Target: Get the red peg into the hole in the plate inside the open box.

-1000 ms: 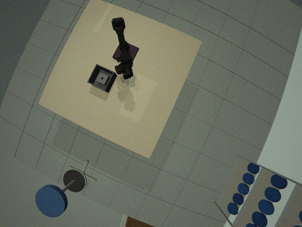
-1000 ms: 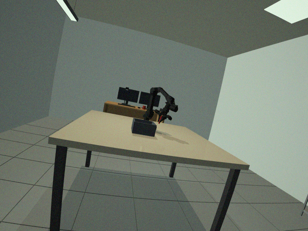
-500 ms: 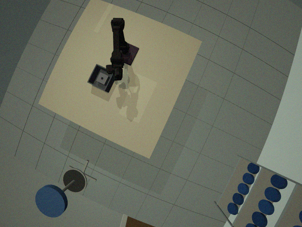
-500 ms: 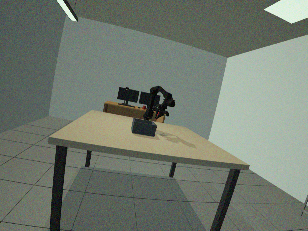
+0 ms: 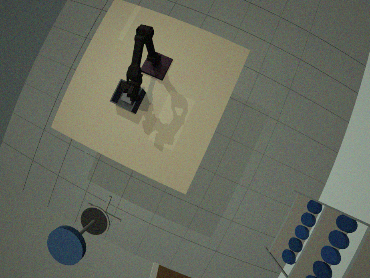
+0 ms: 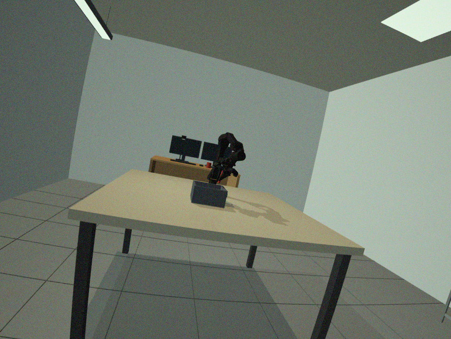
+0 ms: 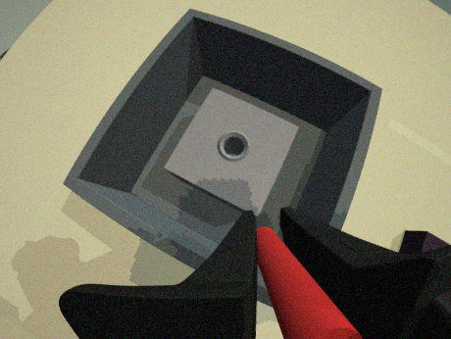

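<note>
The red peg lies 1 cm behind my gripper tip, 2 cm to the left of it and 2 cm above it. Also, from my gripper tip: grey plate 4 cm ahead, 5 cm to the right, 9 cm below; then dark box 4 cm ahead, 5 cm to the right, 11 cm below.
</note>
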